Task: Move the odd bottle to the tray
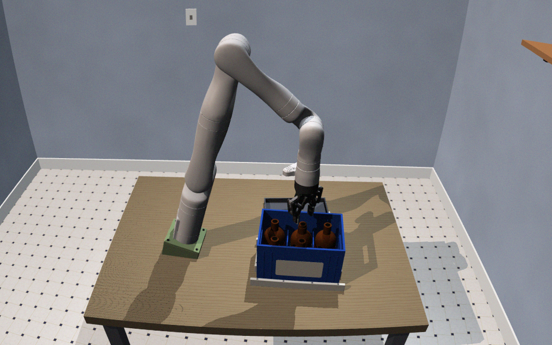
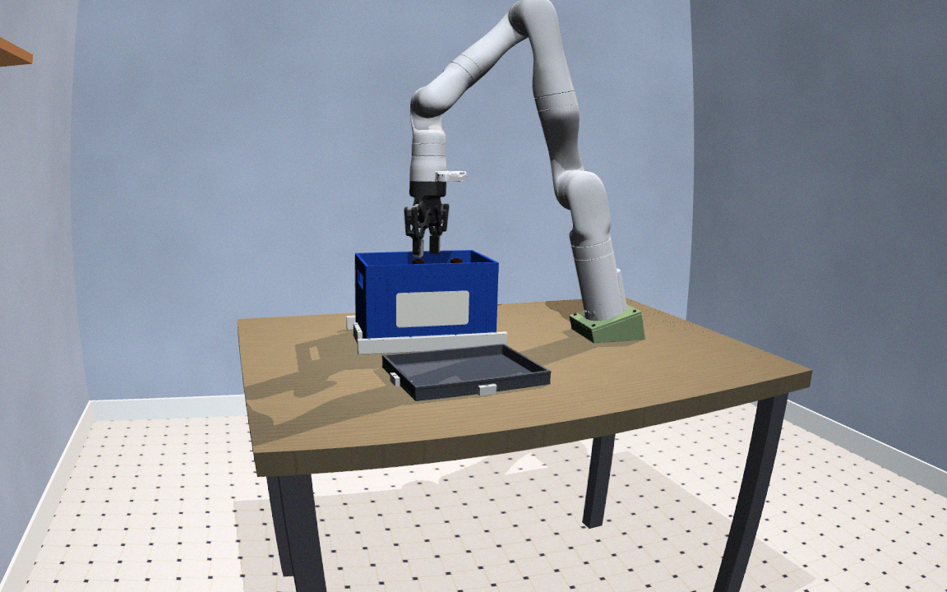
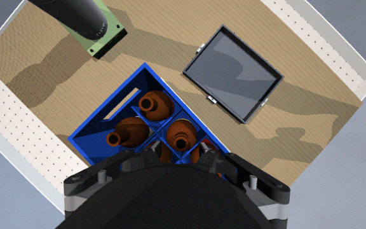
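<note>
Right now the blue crate is 12 cm below my hand, 4 cm to the right of it and 1 cm behind it. Also, from my hand: dark grey tray 23 cm to the left, 19 cm below, 2 cm ahead.
</note>
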